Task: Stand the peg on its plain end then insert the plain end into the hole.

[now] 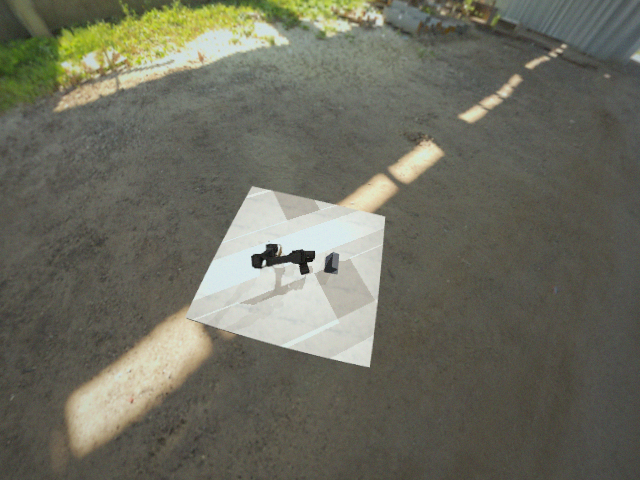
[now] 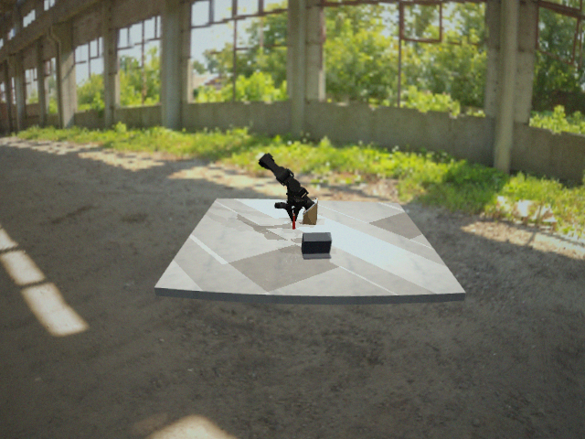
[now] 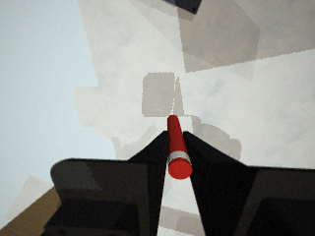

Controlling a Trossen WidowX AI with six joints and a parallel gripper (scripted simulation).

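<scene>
The sloped panel is 200 mm ahead of my gripper tip, 90 mm to the left of it and 50 mm below it. From my gripper tip the other things lie so: red peg (20 mm above).
</scene>
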